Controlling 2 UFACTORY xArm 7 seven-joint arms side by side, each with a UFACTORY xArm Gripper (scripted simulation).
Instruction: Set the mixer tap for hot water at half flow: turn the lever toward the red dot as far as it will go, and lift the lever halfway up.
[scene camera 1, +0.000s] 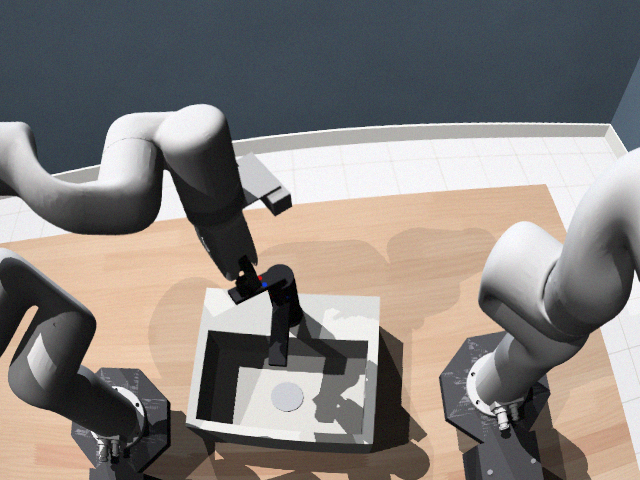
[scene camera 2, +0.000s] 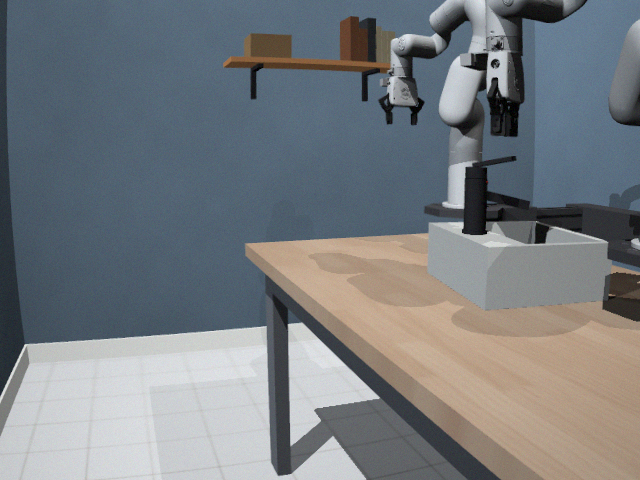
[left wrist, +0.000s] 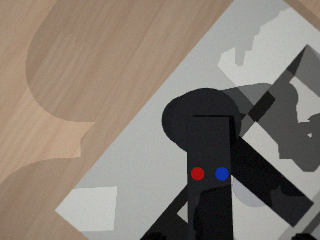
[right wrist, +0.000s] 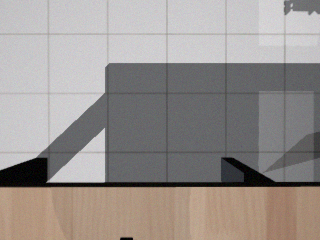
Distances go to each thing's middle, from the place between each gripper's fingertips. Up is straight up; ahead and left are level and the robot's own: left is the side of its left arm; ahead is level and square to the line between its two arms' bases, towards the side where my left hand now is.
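Labels:
The sink (scene camera 1: 321, 390) is 340 mm below my right hand (scene camera 2: 401, 124), 780 mm to the left of it and 90 mm ahead of it. And the black mixer tap (scene camera 1: 283, 307), that's 770 mm to the left of my right hand, 190 mm ahead of it and 160 mm below it.
From my left hand (scene camera 1: 238, 275), you'd find the sink 31 cm below, 8 cm behind and 3 cm to the right. That left hand is 12 cm above the tap, 4 cm to the left of it and 1 cm short of it.

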